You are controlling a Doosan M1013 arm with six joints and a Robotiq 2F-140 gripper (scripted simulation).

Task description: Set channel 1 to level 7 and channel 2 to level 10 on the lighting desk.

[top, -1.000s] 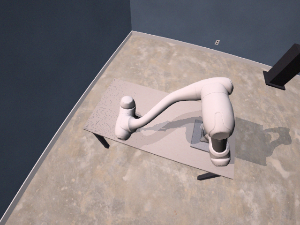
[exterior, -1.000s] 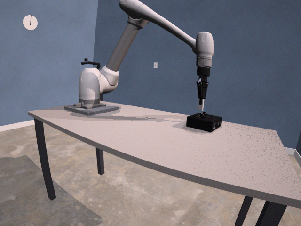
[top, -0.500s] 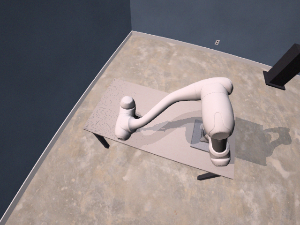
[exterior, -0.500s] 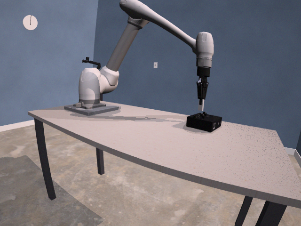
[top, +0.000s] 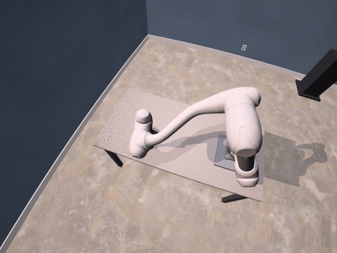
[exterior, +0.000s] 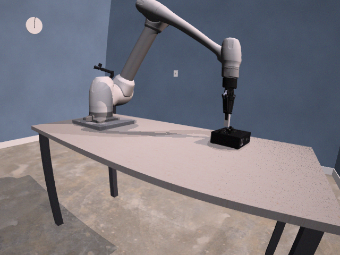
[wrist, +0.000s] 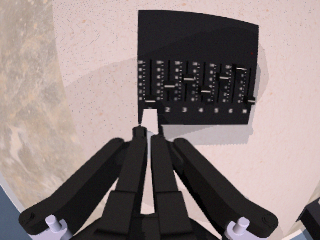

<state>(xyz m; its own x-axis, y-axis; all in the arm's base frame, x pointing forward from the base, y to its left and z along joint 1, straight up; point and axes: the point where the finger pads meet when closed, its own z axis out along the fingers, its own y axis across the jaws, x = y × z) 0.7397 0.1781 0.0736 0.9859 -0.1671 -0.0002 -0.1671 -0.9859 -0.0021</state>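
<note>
Right now the fader is 2 cm ahead of my hand and 3 cm below it.
</note>
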